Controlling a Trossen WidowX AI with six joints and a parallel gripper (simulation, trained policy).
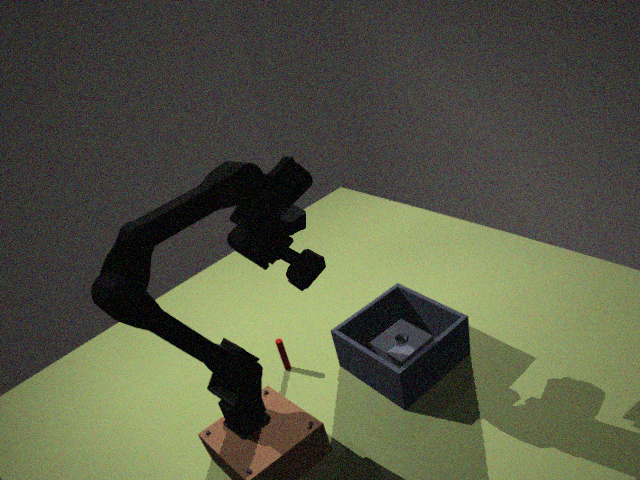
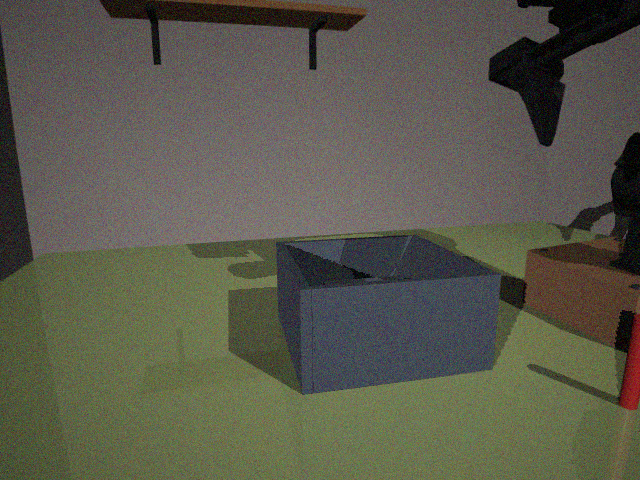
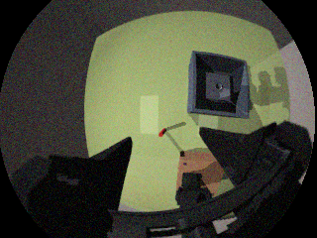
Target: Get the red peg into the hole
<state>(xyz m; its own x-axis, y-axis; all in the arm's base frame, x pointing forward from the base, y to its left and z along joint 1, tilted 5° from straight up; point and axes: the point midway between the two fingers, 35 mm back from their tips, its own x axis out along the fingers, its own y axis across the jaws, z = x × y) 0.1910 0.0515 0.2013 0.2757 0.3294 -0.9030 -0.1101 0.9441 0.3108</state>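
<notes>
Now: the red peg 19 cm below my gripper tip, 4 cm to the left of it and 4 cm behind it. From my gripper tip the other things lie so: grey plate: 18 cm below, 16 cm to the right, 12 cm ahead; then blue box: 20 cm below, 16 cm to the right, 12 cm ahead.
</notes>
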